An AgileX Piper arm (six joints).
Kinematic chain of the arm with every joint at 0, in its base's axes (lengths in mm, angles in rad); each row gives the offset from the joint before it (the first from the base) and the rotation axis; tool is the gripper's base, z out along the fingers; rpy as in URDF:
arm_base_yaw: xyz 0 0 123 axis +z
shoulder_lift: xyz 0 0 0 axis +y
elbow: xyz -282.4 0 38.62 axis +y
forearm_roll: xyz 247.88 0 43.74 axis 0.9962 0 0.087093
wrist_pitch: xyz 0 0 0 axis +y
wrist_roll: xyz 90.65 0 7.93 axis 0.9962 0 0.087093
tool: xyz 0 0 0 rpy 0 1.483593 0
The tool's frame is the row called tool.
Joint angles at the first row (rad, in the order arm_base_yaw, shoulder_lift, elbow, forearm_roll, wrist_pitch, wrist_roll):
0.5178, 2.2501, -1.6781, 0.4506, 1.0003, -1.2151
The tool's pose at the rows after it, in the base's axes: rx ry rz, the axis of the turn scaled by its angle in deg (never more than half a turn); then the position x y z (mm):
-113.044 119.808 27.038 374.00 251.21 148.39
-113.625 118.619 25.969 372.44 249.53 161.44
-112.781 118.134 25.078 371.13 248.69 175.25
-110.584 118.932 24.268 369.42 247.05 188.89
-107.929 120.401 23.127 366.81 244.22 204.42
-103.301 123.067 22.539 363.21 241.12 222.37
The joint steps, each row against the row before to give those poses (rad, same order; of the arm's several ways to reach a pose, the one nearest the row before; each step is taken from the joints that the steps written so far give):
0.0011, -0.0277, 0.0036, -0.0104, 0.0025, 0.0017
-0.0001, -0.0289, -0.0024, -0.0145, 0.0168, 0.0012
0.0008, -0.0291, -0.0047, -0.0089, 0.0097, 0.0165
0.0001, -0.0311, -0.0004, -0.0093, 0.0046, 0.0372
0.0000, -0.0367, 0.0001, -0.0182, 0.0089, 0.0525
-0.0001, -0.0422, -0.0001, -0.0142, 0.0082, 0.0796

